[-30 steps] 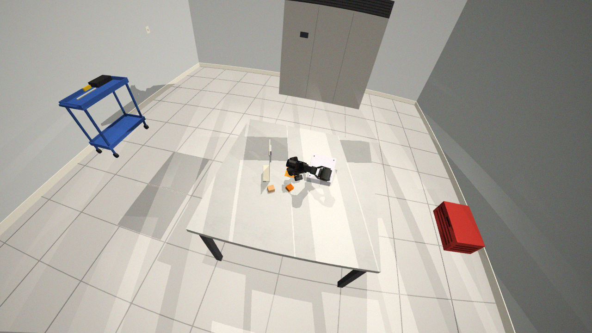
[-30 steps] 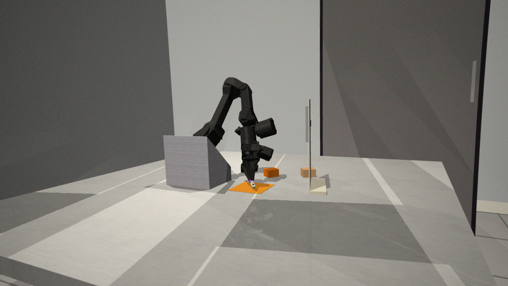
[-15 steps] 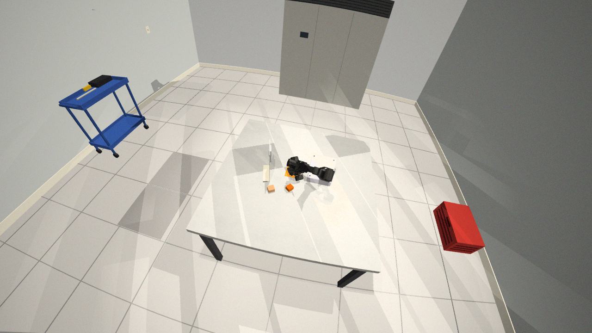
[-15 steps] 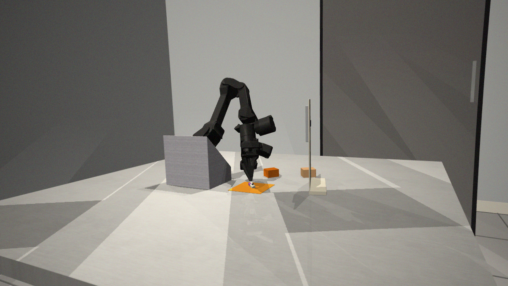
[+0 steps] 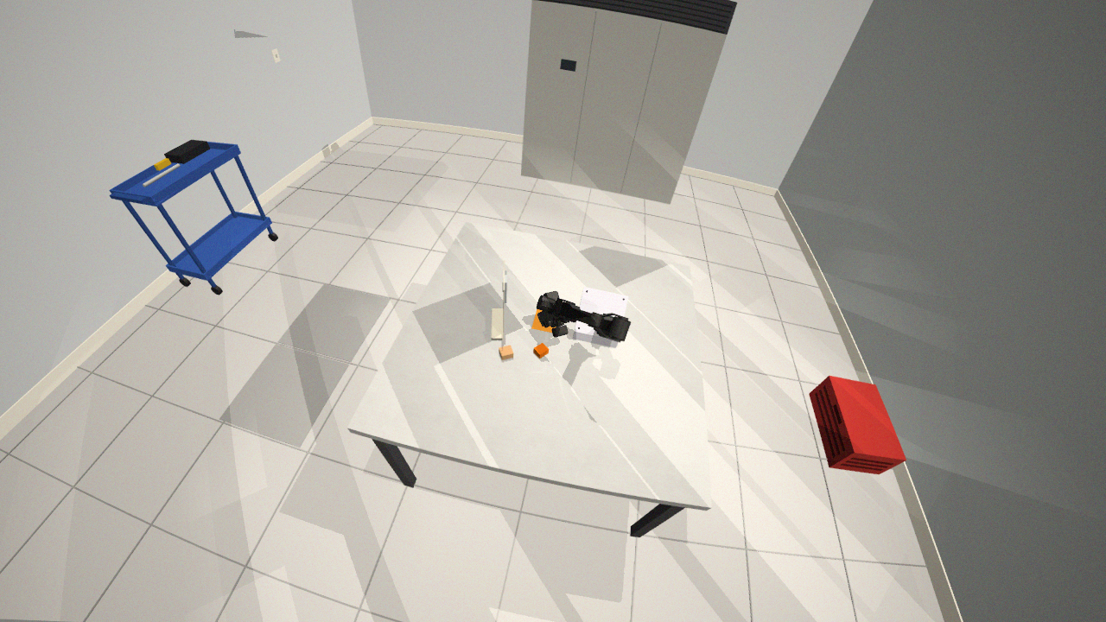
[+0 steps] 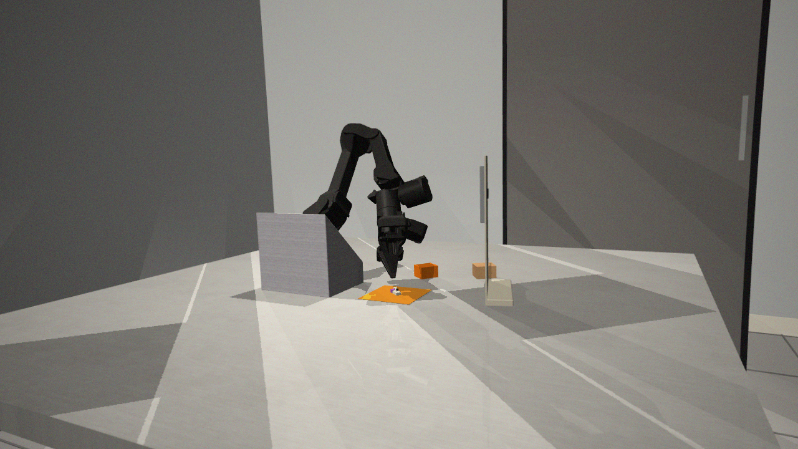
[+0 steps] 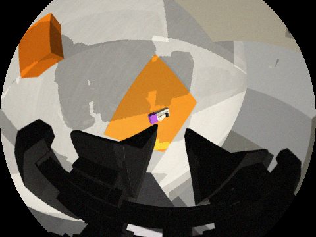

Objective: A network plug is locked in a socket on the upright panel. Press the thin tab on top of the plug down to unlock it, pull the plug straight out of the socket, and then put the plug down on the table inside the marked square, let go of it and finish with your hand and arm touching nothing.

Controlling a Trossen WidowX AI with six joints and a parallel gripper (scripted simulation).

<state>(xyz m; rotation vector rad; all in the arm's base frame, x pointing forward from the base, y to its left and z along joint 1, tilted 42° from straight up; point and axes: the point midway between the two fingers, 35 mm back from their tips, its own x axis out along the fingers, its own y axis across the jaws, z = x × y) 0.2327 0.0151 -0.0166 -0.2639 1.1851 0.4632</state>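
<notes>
My gripper tip is now 3 cm above the network plug and 1 cm short of it. The rest, counted from my gripper tip: orange cube: 17 cm to the left, 3 cm below; orange marked square: 4 cm below, 1 cm to the right, 1 cm ahead; upright panel: 20 cm ahead, 9 cm above, 7 cm to the left.
</notes>
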